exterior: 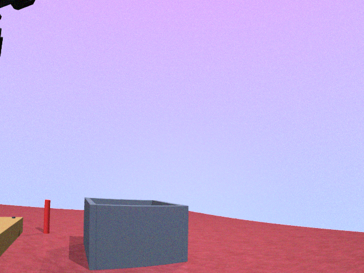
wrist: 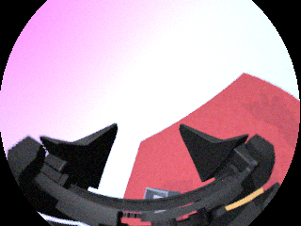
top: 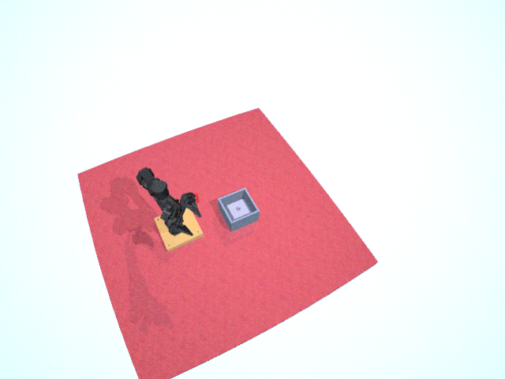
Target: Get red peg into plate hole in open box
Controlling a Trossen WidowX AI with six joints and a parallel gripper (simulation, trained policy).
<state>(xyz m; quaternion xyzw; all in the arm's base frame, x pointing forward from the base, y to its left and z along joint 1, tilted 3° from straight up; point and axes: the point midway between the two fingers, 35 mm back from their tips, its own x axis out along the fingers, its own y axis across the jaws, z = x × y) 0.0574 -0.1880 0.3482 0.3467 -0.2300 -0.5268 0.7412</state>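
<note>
The red peg is 34 cm below my gripper tip, 33 cm to the left of it and 12 cm ahead of it. Round my gripper tip: grey box (36 cm below, 28 cm ahead, 15 cm to the left); then pale plate (34 cm below, 28 cm ahead, 15 cm to the left).
</note>
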